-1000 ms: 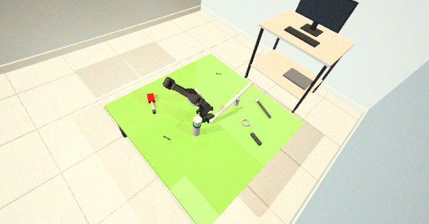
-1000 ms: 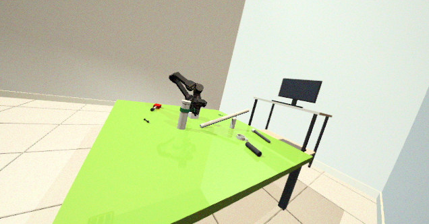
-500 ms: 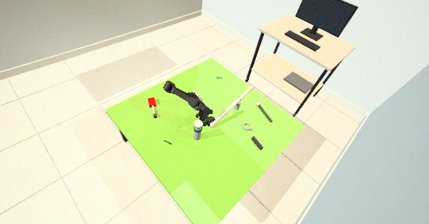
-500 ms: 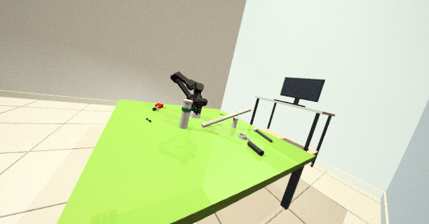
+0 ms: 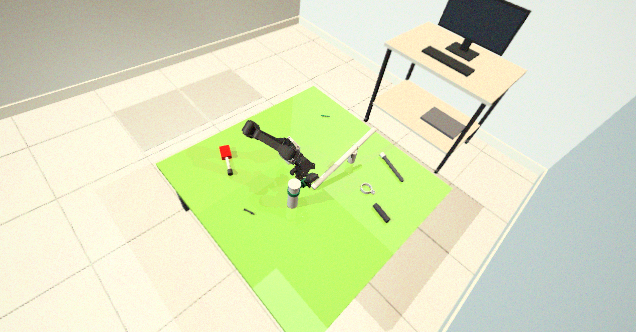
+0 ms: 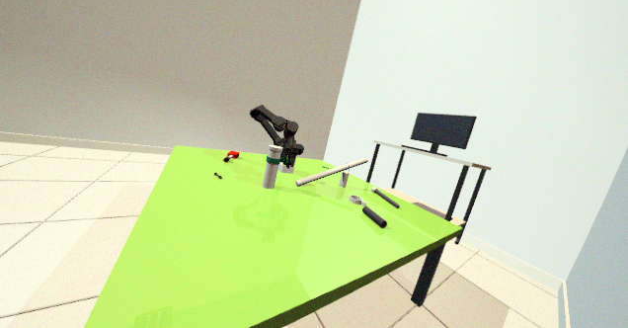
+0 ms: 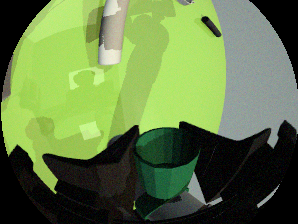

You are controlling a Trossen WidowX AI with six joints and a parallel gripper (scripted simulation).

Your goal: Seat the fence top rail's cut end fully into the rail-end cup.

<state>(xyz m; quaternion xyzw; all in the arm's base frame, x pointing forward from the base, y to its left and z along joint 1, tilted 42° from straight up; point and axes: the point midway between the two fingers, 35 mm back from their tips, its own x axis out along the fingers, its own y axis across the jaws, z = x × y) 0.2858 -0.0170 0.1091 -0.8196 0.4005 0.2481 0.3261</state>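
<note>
My gripper tip is now 3 cm to the left of the green rail-end cup, 3 cm below it and 1 cm past it. The rest, counted from my gripper tip: small dark screw (32 cm to the right, 10 cm below, 9 cm behind); then loop-cap post (41 cm to the left, 7 cm behind); then short black cylinder (32 cm ahead, 31 cm to the left, 9 cm below).
</note>
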